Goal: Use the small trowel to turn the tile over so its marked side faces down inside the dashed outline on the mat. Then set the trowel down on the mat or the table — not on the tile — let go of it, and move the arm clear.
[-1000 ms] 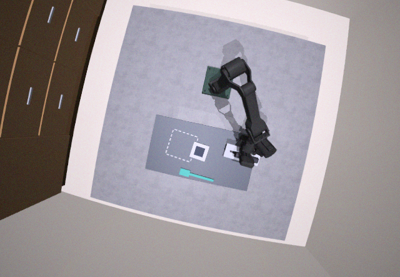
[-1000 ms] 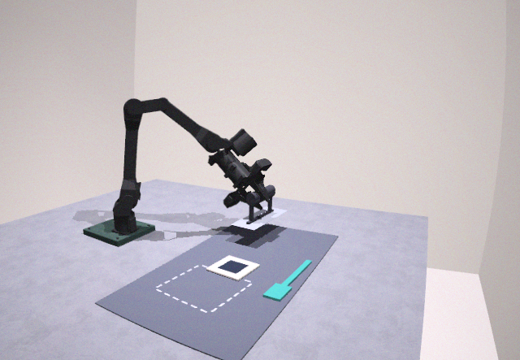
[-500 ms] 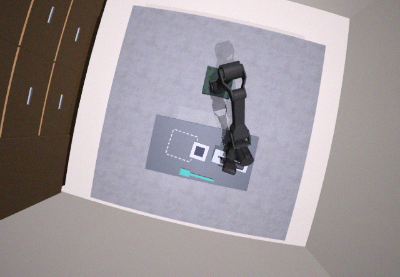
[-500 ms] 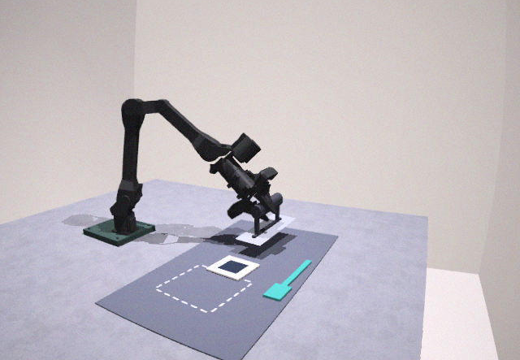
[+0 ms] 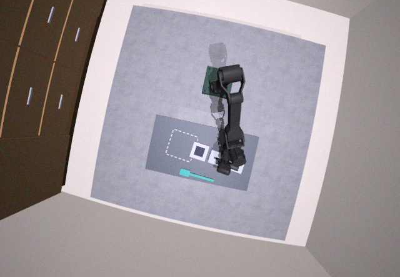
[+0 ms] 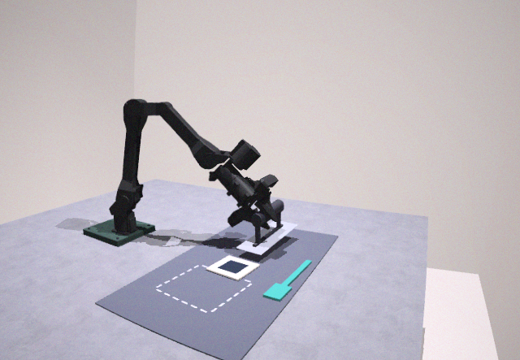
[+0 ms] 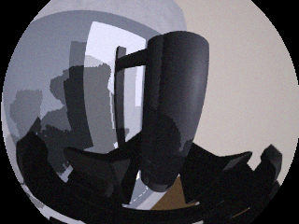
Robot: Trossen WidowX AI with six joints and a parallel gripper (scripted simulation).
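My gripper tip is now 40 mm past the grey mat, 120 mm to the left of it and 100 mm above it. Round my gripper tip: teal trowel 90 mm ahead, 150 mm to the right, 80 mm below; tile 50 mm behind, 130 mm to the right, 80 mm below.
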